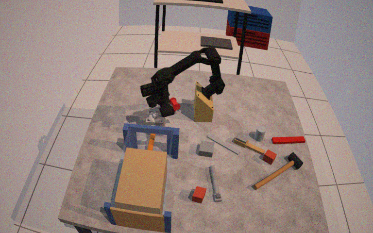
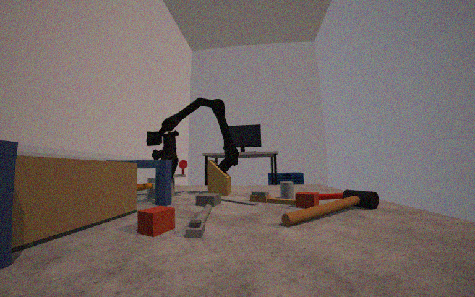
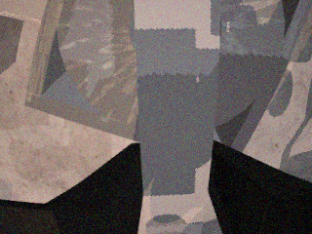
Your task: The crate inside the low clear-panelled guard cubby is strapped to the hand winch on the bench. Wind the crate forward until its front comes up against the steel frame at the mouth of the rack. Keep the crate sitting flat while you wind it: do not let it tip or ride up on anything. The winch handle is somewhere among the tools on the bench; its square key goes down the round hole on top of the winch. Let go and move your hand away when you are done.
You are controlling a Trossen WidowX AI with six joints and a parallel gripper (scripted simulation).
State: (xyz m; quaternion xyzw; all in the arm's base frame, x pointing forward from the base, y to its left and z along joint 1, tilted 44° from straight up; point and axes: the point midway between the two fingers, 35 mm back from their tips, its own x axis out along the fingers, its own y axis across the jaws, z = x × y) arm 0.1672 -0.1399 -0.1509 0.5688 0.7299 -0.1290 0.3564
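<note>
The grey crank arm lies 1 cm behind my gripper tip, 1 cm to the left of it and 2 cm above it. The rest, counted from my gripper tip: grey winch 5 cm to the right, 6 cm below; red knob 2 cm behind, 5 cm to the left, 5 cm above; blue frame 18 cm ahead, 4 cm to the right, 2 cm above.
</note>
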